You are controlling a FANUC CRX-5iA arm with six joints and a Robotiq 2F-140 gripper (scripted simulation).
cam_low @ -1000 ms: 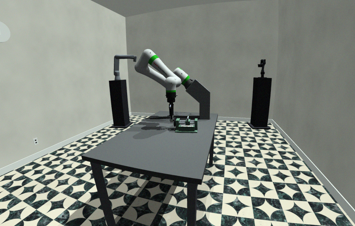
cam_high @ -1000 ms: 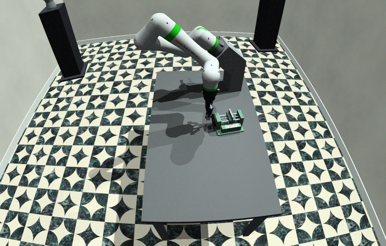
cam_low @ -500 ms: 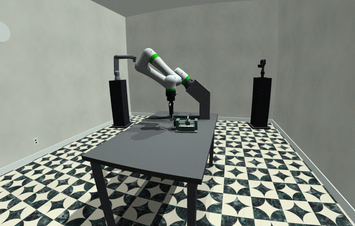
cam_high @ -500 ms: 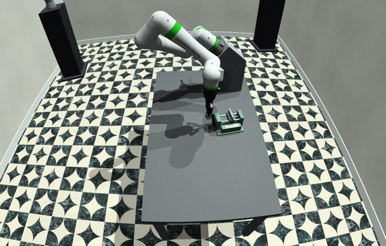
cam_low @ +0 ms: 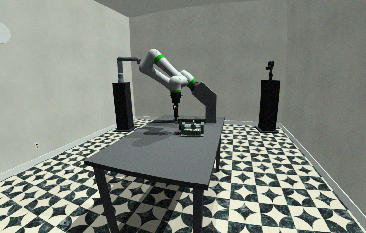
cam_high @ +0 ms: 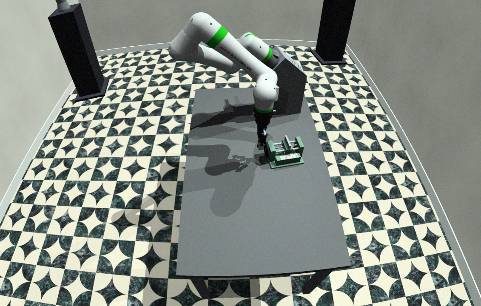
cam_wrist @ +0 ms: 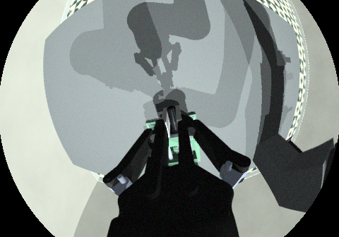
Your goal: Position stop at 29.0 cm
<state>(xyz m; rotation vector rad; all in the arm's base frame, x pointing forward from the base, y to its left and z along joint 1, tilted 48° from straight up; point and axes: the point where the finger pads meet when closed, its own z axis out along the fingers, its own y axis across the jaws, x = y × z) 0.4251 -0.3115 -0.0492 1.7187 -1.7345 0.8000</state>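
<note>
My hand is 2 cm to the right of the black handwheel and 2 cm above it. Also, from my hand: green stop fixture: 16 cm to the left, 3 cm below, 2 cm ahead.
</note>
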